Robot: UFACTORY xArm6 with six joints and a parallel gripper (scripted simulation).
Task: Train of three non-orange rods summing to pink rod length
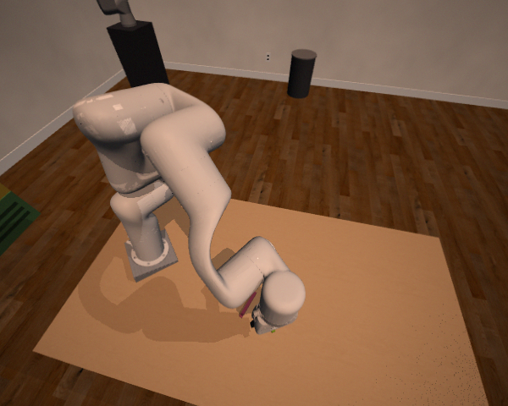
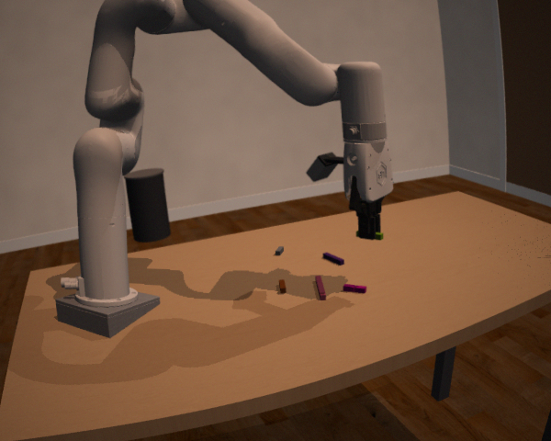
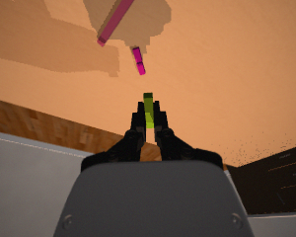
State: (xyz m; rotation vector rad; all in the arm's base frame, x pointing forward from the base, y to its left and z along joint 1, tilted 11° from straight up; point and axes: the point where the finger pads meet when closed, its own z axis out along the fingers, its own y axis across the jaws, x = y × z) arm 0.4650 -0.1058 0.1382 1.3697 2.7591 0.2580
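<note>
Right now the pink rod is 80 mm behind my hand, 40 mm to the left of it and 120 mm below it. Round my hand: purple rod 10 mm behind, 170 mm to the left, 120 mm below; then orange rod 150 mm behind, 80 mm to the left, 120 mm below; then lime rod 20 mm below.
</note>
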